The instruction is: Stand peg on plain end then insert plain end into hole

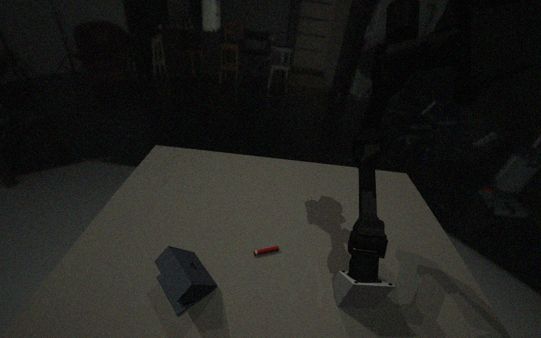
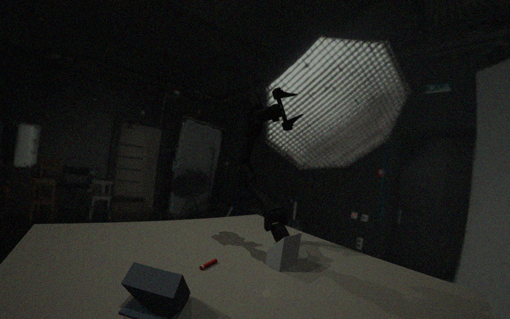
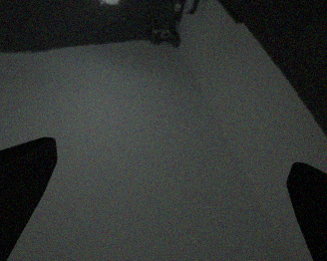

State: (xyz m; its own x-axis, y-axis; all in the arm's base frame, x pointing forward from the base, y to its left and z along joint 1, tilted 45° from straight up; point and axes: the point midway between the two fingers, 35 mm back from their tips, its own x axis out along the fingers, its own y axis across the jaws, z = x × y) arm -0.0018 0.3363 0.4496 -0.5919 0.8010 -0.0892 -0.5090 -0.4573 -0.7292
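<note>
Right now the peg is 660 mm below my gripper tip, 340 mm ahead of it and 90 mm to the right of it. The rest, counted from my gripper tip: sloped panel: 620 mm below, 550 mm ahead.
</note>
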